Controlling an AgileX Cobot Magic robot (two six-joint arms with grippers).
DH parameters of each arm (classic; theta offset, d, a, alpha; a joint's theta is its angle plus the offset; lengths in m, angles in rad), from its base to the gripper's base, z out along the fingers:
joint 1: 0 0.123 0 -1.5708
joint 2: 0.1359 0 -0.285 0
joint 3: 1.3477 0 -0.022 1.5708
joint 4: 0 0.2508 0 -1.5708
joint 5: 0 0 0.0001 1.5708
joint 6: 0 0.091 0 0
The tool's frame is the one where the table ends.
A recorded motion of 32 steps. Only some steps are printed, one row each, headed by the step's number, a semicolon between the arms.
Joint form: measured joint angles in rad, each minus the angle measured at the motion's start. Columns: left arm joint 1, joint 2, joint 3, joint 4, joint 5, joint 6; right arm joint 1, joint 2, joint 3, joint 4, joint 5, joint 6.
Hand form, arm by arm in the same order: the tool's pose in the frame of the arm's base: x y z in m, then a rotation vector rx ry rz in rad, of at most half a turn. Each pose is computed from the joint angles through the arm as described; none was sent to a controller.
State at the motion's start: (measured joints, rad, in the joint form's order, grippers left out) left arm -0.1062 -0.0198 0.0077 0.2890 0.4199 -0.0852; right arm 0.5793 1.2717 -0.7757 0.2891 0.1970 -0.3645
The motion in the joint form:
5: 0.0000 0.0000 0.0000 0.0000 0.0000 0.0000; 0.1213 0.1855 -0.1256 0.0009 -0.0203 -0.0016
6: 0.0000 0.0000 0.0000 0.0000 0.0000 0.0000; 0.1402 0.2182 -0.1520 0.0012 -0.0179 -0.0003
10: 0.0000 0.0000 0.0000 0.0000 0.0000 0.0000; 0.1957 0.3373 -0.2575 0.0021 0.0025 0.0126
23: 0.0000 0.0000 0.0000 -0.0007 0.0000 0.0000; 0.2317 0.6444 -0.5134 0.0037 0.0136 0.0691
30: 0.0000 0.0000 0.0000 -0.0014 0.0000 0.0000; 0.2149 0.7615 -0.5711 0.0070 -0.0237 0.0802
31: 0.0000 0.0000 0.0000 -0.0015 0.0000 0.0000; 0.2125 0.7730 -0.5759 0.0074 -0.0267 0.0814
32: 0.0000 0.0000 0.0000 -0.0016 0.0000 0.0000; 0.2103 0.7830 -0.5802 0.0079 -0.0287 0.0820
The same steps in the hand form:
5: 0.0513 0.0052 0.1755 0.1880 1.8674 0.1599; 0.2363 0.2053 0.2600 -0.8777 2.0578 0.3972
6: 0.0513 0.0052 0.1755 0.1880 1.8674 0.1599; 0.2385 0.2152 0.2576 -0.8998 2.0595 0.4068
10: 0.0513 0.0052 0.1755 0.1880 1.8674 0.1599; 0.2476 0.2498 0.2482 -0.9623 2.0753 0.4401
23: 0.0513 0.0052 0.1755 0.1876 1.8675 0.1592; 0.2889 0.3121 0.2042 -0.9686 2.1508 0.4708
30: 0.0513 0.0051 0.1755 0.1872 1.8676 0.1585; 0.3090 0.3210 0.1722 -0.9357 2.1886 0.4510
31: 0.0513 0.0051 0.1755 0.1871 1.8676 0.1584; 0.3109 0.3214 0.1686 -0.9321 2.1940 0.4484
32: 0.0513 0.0051 0.1755 0.1870 1.8676 0.1583; 0.3126 0.3217 0.1655 -0.9294 2.1990 0.4460

